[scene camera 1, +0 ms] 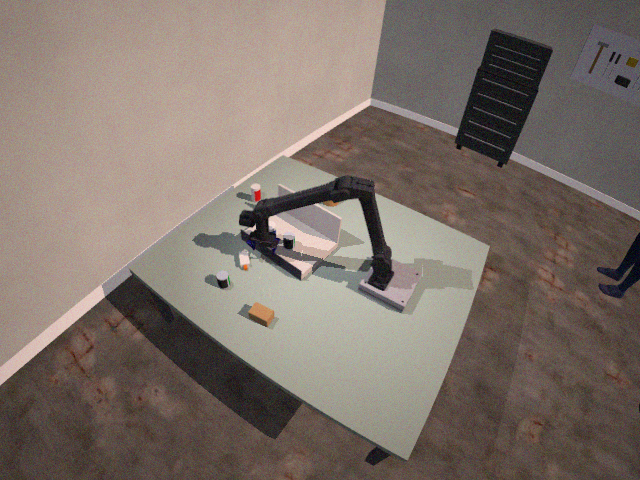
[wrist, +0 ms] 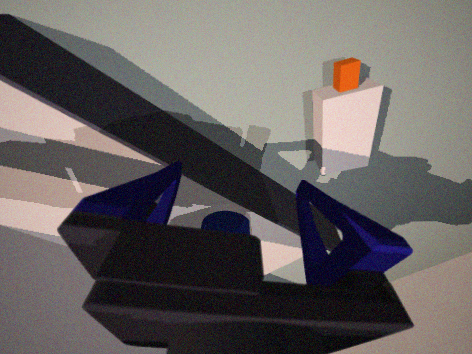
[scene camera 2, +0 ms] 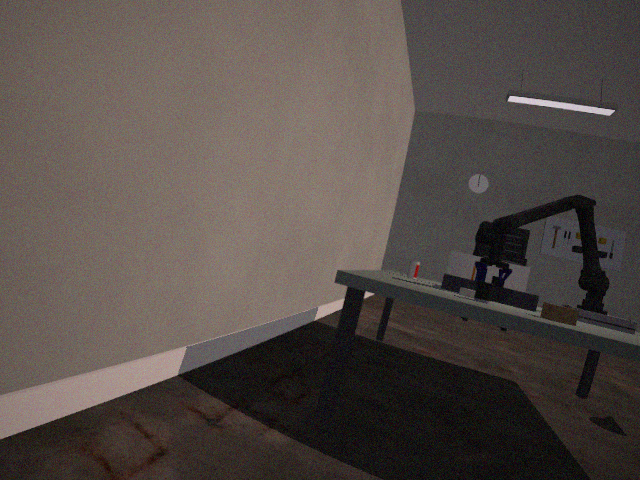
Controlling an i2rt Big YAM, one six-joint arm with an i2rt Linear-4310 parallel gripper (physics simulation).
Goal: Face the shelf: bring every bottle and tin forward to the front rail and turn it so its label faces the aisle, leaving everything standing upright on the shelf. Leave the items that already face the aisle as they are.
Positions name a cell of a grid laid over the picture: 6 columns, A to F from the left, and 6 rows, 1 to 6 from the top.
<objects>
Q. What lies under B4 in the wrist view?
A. The gripper.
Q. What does the white bottle with orange cap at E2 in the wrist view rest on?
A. The table.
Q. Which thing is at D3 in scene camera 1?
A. A shelf back panel.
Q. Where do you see a dark blue bottle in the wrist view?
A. C4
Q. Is the gripper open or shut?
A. Open.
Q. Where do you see a shelf deck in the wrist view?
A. At A3
</objects>
